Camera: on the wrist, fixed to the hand. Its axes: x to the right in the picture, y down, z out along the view.
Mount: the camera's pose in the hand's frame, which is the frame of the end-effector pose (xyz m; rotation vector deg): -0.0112 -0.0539 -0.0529 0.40 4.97 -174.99
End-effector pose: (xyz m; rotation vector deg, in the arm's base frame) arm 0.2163 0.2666 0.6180 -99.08 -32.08 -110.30
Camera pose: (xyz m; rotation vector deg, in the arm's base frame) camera 0.1427 0.2788 0.6020 -25.41 81.61 37.47
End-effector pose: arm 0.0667 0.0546 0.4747 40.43 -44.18 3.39
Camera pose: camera 0.1073 0.0472 0.4105 65.89 59.33 -146.65
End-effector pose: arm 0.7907 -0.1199 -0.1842 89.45 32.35 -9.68
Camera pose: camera 0.7446 -0.0729 -0.2228 37.72 -125.60 113.95
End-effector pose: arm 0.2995 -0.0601 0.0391 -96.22 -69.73 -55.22
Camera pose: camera 0.2389 -0.1026 0.0579 -69.27 100.54 66.53
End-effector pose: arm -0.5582 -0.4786 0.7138 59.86 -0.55 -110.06
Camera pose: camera -0.5590 -0.4191 0.6660 -5.66 -54.24 59.93
